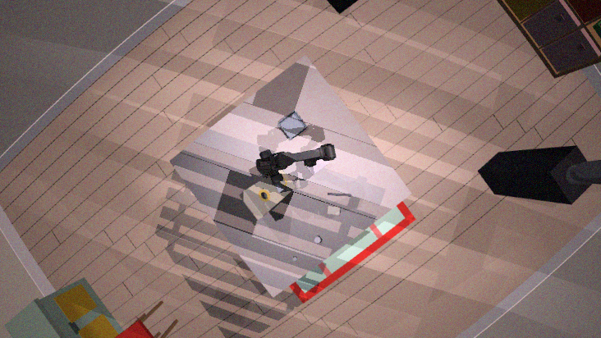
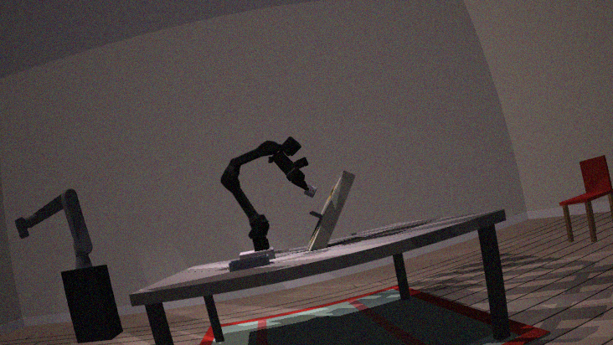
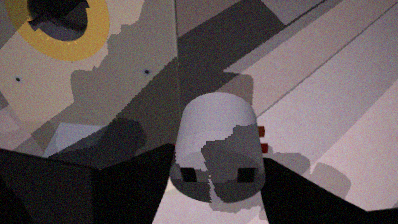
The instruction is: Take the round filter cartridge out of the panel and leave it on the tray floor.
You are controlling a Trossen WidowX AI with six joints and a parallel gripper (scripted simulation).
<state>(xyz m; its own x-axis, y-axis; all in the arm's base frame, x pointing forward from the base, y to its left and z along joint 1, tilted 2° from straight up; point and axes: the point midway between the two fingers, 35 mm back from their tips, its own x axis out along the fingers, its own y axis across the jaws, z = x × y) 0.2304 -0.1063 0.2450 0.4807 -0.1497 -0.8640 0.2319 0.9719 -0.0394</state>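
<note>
The blue-grey square tray is 31 cm behind my gripper tip, 25 cm below it and 16 cm to the right of it. Round my gripper tip: beige service panel: 11 cm to the left, 11 cm below, 8 cm ahead; pale block: 50 cm to the left, 25 cm below, 15 cm behind; round grey filter cartridge: right at my gripper tip.
</note>
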